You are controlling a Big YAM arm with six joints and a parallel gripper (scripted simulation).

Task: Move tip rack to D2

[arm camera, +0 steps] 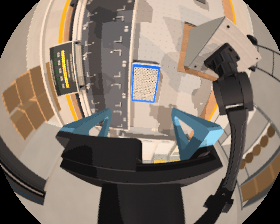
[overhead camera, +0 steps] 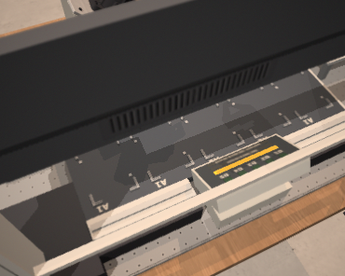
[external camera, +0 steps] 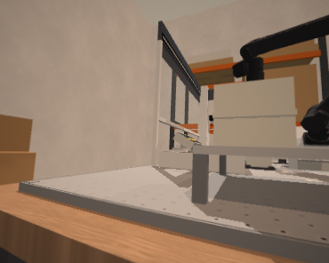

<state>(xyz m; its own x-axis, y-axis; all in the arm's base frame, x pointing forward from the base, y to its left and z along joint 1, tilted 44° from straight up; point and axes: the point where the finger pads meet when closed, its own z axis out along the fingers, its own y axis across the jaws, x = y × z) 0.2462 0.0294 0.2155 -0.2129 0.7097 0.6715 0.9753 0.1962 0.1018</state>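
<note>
My gripper is now 19 cm above the blue tip rack. Round my hand: green key: 46 cm to the right, 19 cm below, 13 cm behind; then clear rack cover: 40 cm to the left, 19 cm below; then frame post: 31 cm ahead, 30 cm to the left, 3 cm below.
</note>
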